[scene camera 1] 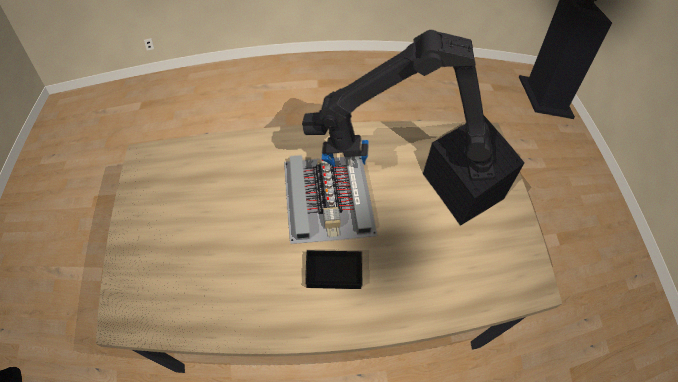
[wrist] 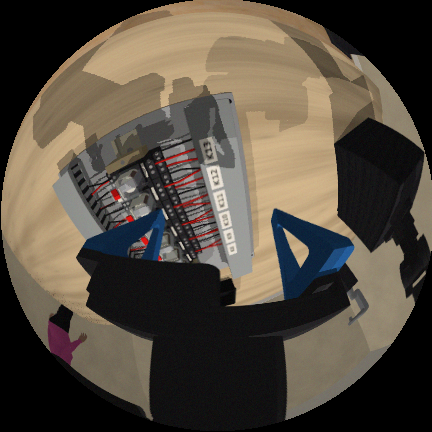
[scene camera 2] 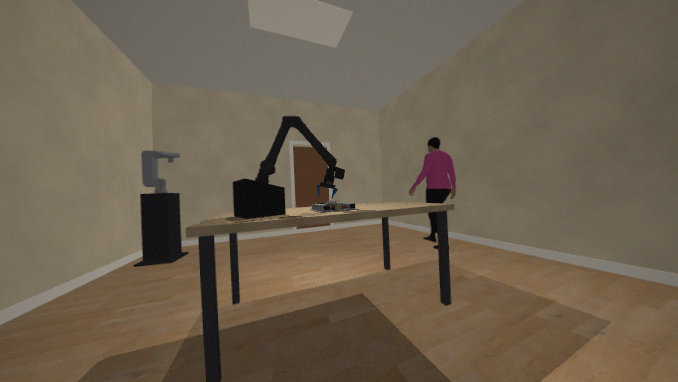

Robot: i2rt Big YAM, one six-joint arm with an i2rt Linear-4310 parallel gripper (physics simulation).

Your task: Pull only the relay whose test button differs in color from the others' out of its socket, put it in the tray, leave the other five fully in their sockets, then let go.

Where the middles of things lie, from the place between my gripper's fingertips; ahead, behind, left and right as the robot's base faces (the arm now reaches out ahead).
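Scene:
The grey panel (scene camera 1: 347, 230) sits 9 cm lower than my hand. It is also 7 cm to the left of my hand and 6 cm ahead of it.

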